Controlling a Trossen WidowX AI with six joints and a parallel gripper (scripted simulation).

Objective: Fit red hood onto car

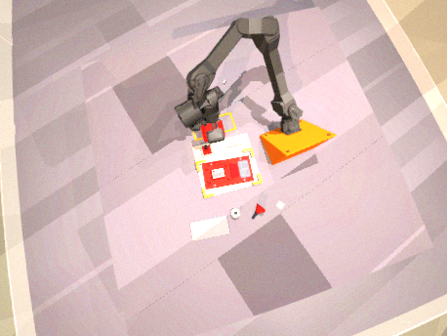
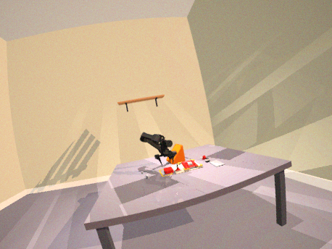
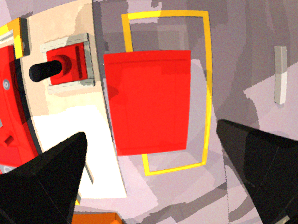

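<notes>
The red flat-topped shell lies 5 cm below my gripper tip.
</notes>
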